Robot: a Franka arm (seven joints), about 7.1 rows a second.
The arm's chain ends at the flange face. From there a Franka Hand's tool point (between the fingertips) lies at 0.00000 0.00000 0.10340 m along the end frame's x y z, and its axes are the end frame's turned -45 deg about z.
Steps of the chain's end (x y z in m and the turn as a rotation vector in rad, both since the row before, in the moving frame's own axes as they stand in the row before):
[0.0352 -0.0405 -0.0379 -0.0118 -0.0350 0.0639]
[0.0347 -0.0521 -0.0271 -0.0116 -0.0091 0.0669]
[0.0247 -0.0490 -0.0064 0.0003 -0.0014 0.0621]
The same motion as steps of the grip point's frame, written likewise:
[0.0502 -0.0056 -0.0380 0.0164 -0.0331 0.0639]
[0.0599 -0.0122 -0.0271 -0.0018 -0.0146 0.0669]
[0.0520 -0.0173 -0.0064 0.0012 -0.0008 0.0621]

